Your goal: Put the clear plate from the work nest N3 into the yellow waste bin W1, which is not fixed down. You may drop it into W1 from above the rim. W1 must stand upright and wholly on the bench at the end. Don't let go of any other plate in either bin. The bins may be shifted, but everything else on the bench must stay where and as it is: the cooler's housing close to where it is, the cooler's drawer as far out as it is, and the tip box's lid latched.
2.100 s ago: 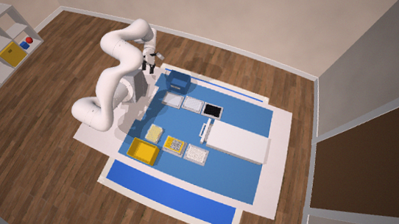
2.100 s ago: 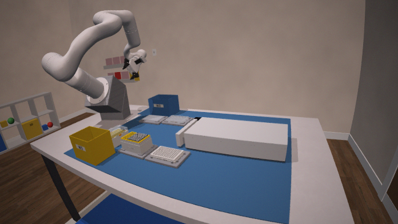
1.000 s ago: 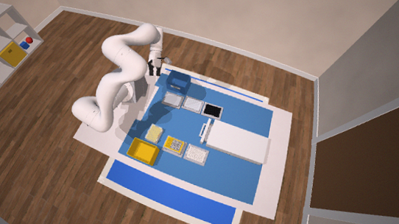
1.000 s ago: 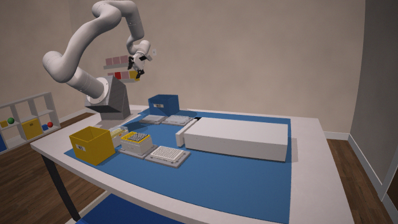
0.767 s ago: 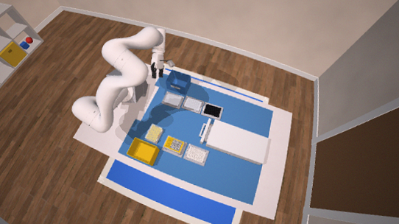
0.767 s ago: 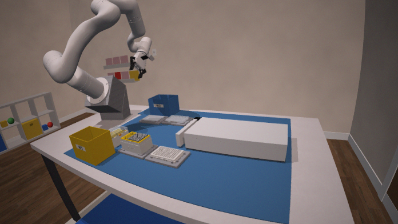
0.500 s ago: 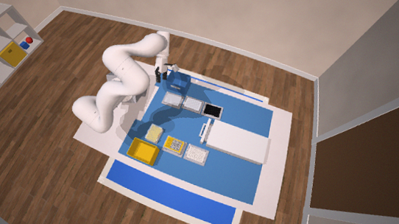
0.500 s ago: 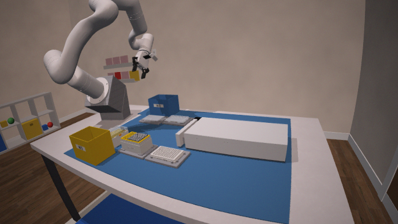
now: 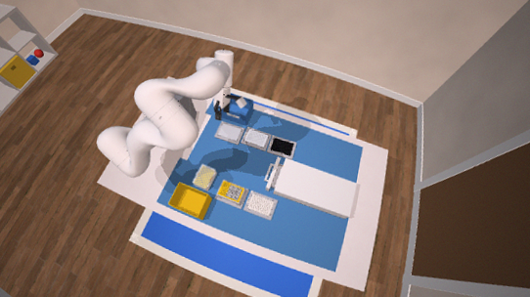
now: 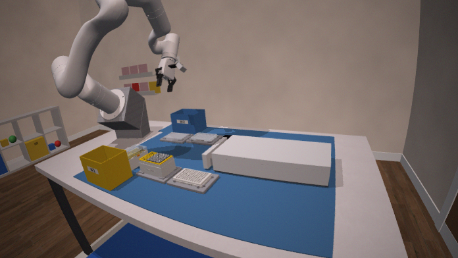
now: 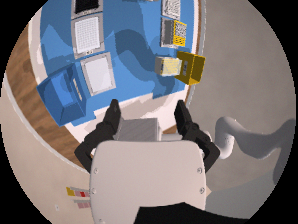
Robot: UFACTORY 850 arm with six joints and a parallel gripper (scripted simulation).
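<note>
My gripper is now 17 cm short of the white plate, 6 cm to the right of it and 29 cm above it. The rest, counted from my hand: black plate: 34 cm ahead, 5 cm to the left, 29 cm below; yellow-topped tip box: 12 cm ahead, 32 cm to the right, 25 cm below; blue bin: 21 cm to the left, 27 cm below.
</note>
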